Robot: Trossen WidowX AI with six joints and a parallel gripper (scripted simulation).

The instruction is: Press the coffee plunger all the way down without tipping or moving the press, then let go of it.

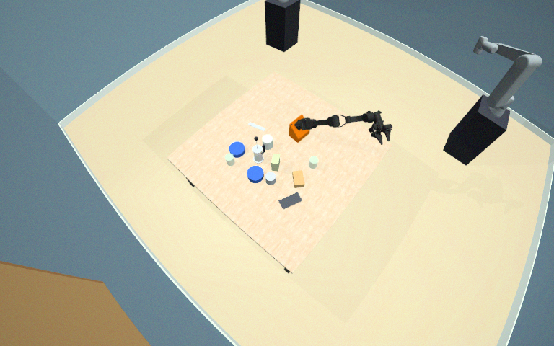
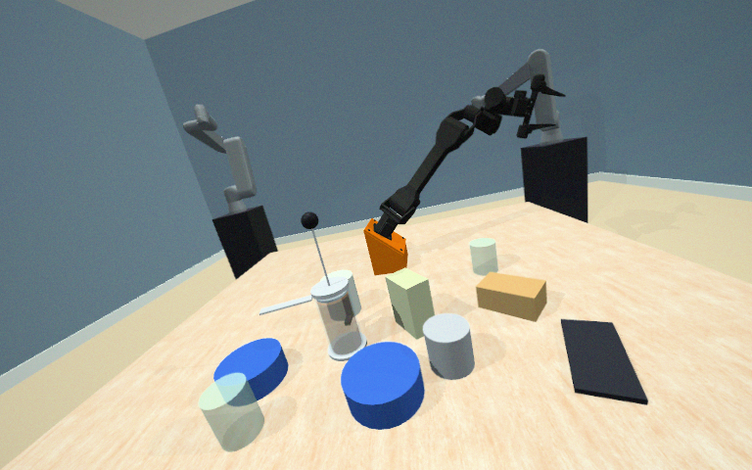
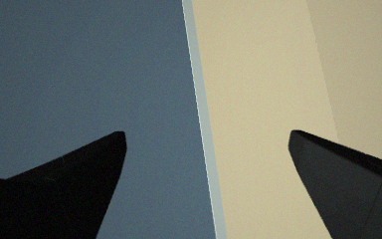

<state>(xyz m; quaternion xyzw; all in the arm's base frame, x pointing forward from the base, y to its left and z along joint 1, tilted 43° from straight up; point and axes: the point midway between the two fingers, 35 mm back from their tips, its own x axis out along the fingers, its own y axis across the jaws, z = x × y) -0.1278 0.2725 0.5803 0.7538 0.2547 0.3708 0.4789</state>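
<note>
Right now my gripper tip is 430 mm short of the coffee press, 720 mm to the left of it and 230 mm above it. Also, from my gripper tip: dark flat plate: 570 mm ahead, 330 mm to the right, 360 mm below; then grey cylinder: 540 mm ahead, 530 mm to the right, 320 mm below; then tan block: 410 mm ahead, 380 mm to the right, 330 mm below.
</note>
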